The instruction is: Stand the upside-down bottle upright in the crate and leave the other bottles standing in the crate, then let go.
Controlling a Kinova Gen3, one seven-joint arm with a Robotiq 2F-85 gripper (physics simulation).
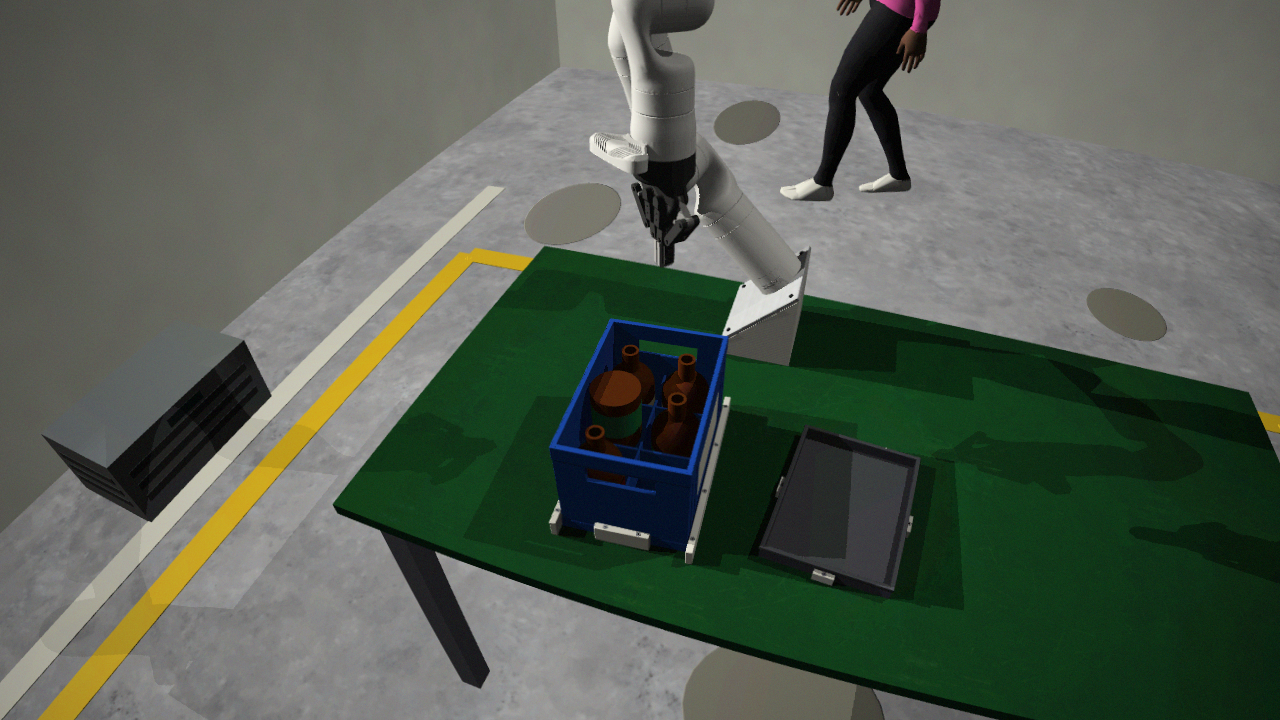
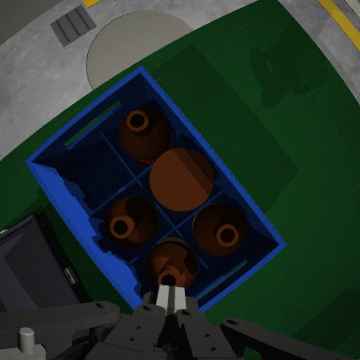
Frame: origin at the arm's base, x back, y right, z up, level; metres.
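Seen in the pictures: gripper, fingertip midpoint: (image 1: 664,263) (image 2: 169,301); arm's base, link origin: (image 1: 781,277).
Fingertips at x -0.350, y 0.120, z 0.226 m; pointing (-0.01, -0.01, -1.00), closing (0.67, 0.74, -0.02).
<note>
Pixels of each thing's top centre, then the offset from my fingertips to it. "*": a spot on its surface instead. Level surfaces: height alone.
- blue crate, top centre: (image 2: 148,203) (image 1: 646,387) dx -0.061, dy +0.006, dz -0.167 m
- upside-down bottle, top centre: (image 2: 181,178) (image 1: 615,387) dx -0.064, dy +0.052, dz -0.179 m
- dark shallow tray, surface spot: (image 1: 823,501) * dx -0.050, dy -0.269, dz -0.337 m
- table, surface height: dz -0.342 m
The blue crate (image 1: 617,508) (image 2: 215,159) stands on the green table. The upside-down bottle (image 1: 615,389) (image 2: 181,180) sits in the middle compartment of one long side, its flat brown base up and its neck hidden. Four bottles stand neck-up in the crate: one at the front left (image 1: 597,435) (image 2: 145,137), one at the back left (image 1: 631,368) (image 2: 225,225), one at the back right (image 1: 686,371) (image 2: 172,260) and one in the middle right (image 1: 676,416) (image 2: 131,225). The front right compartment is empty. My gripper (image 1: 664,261) (image 2: 169,301) is shut and empty, high behind the crate.
A dark shallow tray (image 1: 823,501) (image 2: 37,265) lies beside the crate. White rails (image 1: 621,535) edge the crate's foot. The arm's white base (image 1: 765,322) stands at the back of the table (image 1: 1056,501). A person (image 1: 863,98) is on the floor beyond.
</note>
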